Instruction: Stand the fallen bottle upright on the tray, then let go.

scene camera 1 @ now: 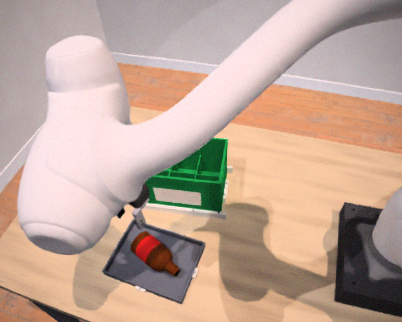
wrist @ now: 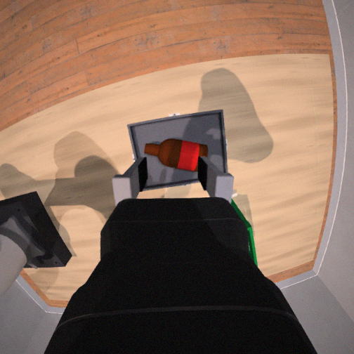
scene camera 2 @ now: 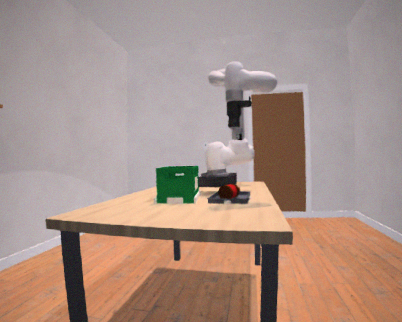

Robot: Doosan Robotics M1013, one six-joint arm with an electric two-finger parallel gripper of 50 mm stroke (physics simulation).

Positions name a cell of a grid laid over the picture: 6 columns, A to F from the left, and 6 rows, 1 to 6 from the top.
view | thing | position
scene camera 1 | brown bottle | C5
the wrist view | my gripper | C3
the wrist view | brown bottle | D3
